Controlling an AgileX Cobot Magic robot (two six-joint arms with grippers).
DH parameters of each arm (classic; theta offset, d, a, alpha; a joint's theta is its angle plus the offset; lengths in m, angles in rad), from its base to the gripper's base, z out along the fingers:
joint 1: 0 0.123 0 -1.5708
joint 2: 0.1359 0 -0.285 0
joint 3: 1.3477 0 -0.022 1.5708
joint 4: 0 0.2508 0 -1.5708
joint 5: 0 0 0.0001 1.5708
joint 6: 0 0.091 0 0
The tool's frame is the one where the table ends.
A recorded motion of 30 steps. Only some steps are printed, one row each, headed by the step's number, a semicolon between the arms.
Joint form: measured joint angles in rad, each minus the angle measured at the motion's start. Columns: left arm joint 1, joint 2, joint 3, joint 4, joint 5, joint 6; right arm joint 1, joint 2, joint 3, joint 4, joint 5, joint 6.
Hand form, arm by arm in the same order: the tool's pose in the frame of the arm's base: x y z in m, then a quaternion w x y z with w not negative. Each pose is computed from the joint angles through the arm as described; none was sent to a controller.
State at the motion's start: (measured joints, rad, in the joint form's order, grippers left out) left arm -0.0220 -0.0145 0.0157 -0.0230 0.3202 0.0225; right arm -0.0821 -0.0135 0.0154 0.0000 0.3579 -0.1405
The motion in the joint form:
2: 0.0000 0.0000 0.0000 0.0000 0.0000 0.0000; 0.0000 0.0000 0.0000 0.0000 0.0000 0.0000
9: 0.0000 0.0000 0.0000 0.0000 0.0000 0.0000; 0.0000 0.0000 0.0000 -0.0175 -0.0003 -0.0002
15: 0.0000 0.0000 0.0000 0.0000 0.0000 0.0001; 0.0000 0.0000 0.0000 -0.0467 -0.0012 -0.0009
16: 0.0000 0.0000 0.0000 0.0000 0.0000 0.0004; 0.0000 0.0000 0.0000 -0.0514 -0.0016 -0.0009
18: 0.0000 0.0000 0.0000 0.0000 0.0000 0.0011; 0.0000 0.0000 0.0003 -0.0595 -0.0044 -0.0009
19: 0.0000 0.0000 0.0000 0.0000 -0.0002 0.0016; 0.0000 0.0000 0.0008 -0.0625 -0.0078 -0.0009
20: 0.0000 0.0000 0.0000 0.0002 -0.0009 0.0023; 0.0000 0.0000 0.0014 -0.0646 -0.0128 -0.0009
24: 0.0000 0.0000 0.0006 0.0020 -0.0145 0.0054; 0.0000 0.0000 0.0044 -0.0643 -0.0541 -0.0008
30: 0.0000 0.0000 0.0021 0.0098 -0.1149 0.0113; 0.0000 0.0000 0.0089 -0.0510 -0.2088 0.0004
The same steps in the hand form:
2: 0.0535 -0.0018 0.1798 0.61961 0.01114 0.78477 -0.00945; 0.0526 -0.0043 0.1765 0.60073 -0.02326 0.79629 -0.06714
9: 0.0535 -0.0018 0.1798 0.61961 0.01114 0.78477 -0.00945; 0.0525 -0.0049 0.1765 0.59999 -0.02801 0.79603 -0.07456
15: 0.0535 -0.0018 0.1798 0.61961 0.01118 0.78477 -0.00942; 0.0525 -0.0058 0.1766 0.59881 -0.03608 0.79533 -0.08705
16: 0.0535 -0.0018 0.1798 0.61961 0.01130 0.78477 -0.00933; 0.0525 -0.0060 0.1767 0.59871 -0.03734 0.79513 -0.08903
18: 0.0535 -0.0018 0.1798 0.61962 0.01157 0.78477 -0.00911; 0.0525 -0.0062 0.1768 0.59925 -0.03952 0.79422 -0.09251
19: 0.0535 -0.0018 0.1798 0.61970 0.01176 0.78470 -0.00896; 0.0526 -0.0063 0.1770 0.60023 -0.04035 0.79327 -0.09386
20: 0.0536 -0.0018 0.1798 0.61998 0.01208 0.78448 -0.00865; 0.0527 -0.0063 0.1772 0.60185 -0.04095 0.79189 -0.09488
24: 0.0539 -0.0018 0.1808 0.62508 0.01363 0.78041 -0.00688; 0.0537 -0.0062 0.1798 0.61689 -0.04107 0.78009 -0.09602
30: 0.0555 -0.0015 0.1893 0.66291 0.01694 0.74850 -0.00138; 0.0560 -0.0053 0.1922 0.67431 -0.03711 0.73133 -0.09530

